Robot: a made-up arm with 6 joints. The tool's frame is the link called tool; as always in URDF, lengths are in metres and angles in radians. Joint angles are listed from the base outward. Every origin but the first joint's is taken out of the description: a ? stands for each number. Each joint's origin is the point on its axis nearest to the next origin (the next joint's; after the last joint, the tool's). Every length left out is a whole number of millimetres.
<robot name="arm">
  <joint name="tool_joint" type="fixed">
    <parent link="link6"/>
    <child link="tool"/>
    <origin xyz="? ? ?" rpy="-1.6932 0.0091 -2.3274"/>
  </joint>
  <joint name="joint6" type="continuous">
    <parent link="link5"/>
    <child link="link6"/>
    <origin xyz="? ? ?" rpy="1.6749 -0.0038 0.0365"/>
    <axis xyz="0 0 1"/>
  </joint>
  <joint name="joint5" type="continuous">
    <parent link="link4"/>
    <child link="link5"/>
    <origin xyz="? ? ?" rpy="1.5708 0 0"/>
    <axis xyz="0 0 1"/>
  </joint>
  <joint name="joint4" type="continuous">
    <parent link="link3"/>
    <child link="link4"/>
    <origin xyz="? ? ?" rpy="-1.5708 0 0"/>
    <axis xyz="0 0 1"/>
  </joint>
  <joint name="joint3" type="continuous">
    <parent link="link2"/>
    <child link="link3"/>
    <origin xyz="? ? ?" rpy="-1.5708 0 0.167"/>
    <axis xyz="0 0 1"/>
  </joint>
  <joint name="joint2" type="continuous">
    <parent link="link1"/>
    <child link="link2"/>
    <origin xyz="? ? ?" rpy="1.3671 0 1.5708"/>
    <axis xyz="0 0 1"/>
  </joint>
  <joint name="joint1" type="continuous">
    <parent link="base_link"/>
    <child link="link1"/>
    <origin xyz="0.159 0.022 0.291" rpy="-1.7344 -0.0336 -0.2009"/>
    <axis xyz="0 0 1"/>
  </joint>
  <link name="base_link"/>
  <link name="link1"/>
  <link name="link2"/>
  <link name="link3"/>
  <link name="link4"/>
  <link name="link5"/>
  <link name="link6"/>
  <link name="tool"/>
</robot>
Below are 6 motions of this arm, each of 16 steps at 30 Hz.
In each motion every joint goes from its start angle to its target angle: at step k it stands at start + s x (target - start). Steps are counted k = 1, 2, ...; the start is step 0. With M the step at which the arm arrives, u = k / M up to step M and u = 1 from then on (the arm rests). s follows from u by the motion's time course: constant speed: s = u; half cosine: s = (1 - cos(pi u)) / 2; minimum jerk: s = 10 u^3 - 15 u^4 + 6 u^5.
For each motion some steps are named. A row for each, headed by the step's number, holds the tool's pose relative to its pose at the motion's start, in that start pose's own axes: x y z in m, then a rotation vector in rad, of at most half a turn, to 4 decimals.
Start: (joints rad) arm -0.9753 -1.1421 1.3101 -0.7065 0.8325 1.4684
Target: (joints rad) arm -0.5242 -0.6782 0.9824 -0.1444 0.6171 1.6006
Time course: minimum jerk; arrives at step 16
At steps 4, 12, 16:
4: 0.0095 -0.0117 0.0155 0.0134 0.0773 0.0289
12: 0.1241 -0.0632 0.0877 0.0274 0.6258 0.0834
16: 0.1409 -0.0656 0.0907 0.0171 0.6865 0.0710

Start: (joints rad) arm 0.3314 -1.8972 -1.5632 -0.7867 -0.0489 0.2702
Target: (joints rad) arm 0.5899 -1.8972 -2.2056 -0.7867 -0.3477 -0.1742
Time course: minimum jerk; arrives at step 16
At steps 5, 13, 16:
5: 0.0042 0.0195 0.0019 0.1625 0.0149 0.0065
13: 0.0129 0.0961 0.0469 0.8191 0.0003 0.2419
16: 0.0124 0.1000 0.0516 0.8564 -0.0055 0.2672

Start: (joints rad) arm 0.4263 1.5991 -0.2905 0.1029 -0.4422 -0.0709
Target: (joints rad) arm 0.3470 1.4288 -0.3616 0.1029 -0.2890 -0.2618
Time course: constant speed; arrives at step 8
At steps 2, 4, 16:
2: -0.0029 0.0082 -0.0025 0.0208 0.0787 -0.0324
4: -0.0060 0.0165 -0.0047 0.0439 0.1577 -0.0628
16: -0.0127 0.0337 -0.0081 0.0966 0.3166 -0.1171

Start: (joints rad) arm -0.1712 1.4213 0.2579 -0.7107 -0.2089 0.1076
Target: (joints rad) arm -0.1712 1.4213 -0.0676 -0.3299 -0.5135 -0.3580
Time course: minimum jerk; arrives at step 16
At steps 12, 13, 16:
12: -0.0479 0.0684 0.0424 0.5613 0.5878 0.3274
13: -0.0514 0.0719 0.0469 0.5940 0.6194 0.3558
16: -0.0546 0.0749 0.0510 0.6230 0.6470 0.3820

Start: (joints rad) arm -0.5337 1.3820 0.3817 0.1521 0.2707 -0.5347
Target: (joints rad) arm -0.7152 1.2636 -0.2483 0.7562 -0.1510 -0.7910
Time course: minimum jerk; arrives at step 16
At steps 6, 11, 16:
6: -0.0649 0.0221 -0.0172 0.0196 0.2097 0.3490
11: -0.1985 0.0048 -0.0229 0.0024 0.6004 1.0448
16: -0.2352 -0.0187 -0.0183 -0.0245 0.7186 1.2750

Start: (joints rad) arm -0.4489 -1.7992 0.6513 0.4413 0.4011 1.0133
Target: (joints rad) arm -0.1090 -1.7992 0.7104 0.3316 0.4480 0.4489
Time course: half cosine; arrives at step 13
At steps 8, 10, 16:
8: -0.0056 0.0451 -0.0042 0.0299 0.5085 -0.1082
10: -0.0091 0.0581 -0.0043 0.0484 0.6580 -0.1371
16: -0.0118 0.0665 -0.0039 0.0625 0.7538 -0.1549

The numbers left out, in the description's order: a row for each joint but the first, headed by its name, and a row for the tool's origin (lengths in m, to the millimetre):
tool: -0.039 -0.075 0
joint6: -0.008 0.042 0
joint5: -0.062 -0.215 0
joint4: -0.011 -0.001 0
joint3: 0.022 0.037 0
joint2: 0.124 0.035 0

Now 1 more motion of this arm.
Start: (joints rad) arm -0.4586 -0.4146 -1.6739 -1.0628 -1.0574 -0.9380
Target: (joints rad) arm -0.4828 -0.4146 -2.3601 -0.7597 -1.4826 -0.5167
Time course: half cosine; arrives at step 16
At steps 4, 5, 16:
4: 0.0050 0.0256 0.0196 0.0728 -0.1427 0.0980
5: 0.0059 0.0380 0.0304 0.1114 -0.2177 0.1480
16: -0.0399 0.1214 0.1398 0.5510 -1.0140 0.6442

